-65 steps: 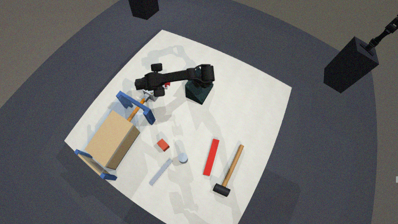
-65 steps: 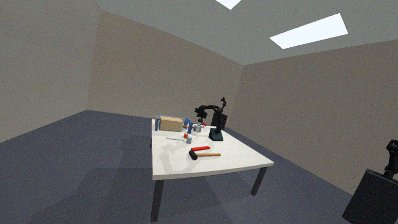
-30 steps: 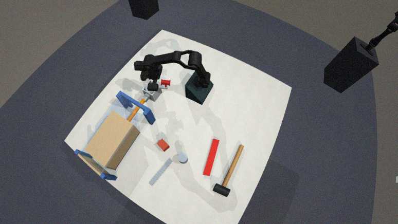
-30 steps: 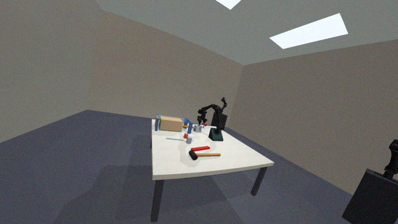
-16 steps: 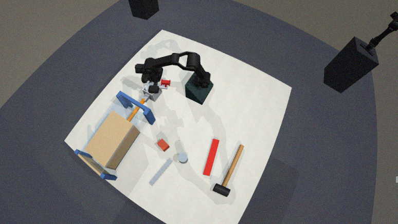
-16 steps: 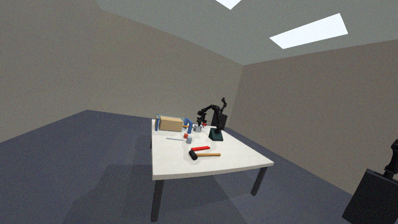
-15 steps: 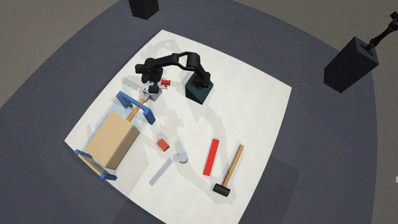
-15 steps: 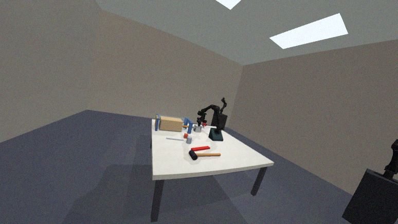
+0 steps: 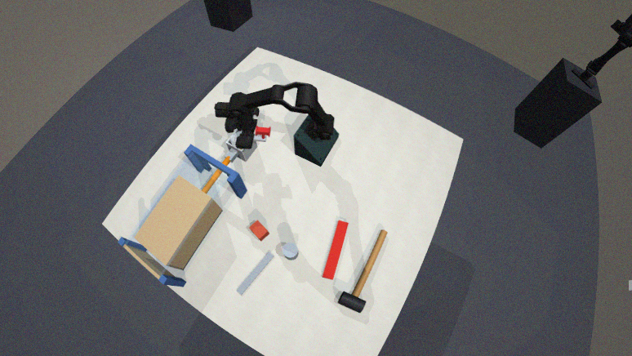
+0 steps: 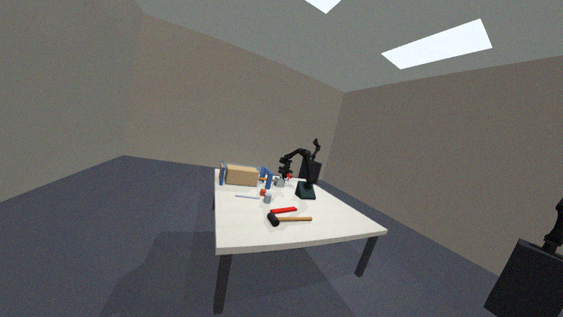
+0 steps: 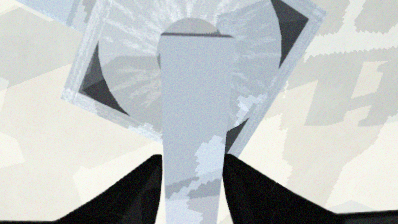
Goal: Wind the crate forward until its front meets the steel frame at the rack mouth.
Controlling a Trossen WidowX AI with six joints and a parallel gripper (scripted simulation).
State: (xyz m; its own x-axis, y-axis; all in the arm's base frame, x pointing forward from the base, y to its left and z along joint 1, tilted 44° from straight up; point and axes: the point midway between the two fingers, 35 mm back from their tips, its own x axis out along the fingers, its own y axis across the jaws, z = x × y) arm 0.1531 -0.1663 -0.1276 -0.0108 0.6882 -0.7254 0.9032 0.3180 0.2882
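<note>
My gripper tip is now 50 mm to the right of the red knob, 40 mm below it and 20 mm past it. From my gripper tip the other things lie so: grey winch (60 mm below, 50 mm to the right, 10 mm ahead); then blue frame post (180 mm ahead, 50 mm to the right, 10 mm above); then winch handle (20 mm to the left, 20 mm above, 10 mm behind).
</note>
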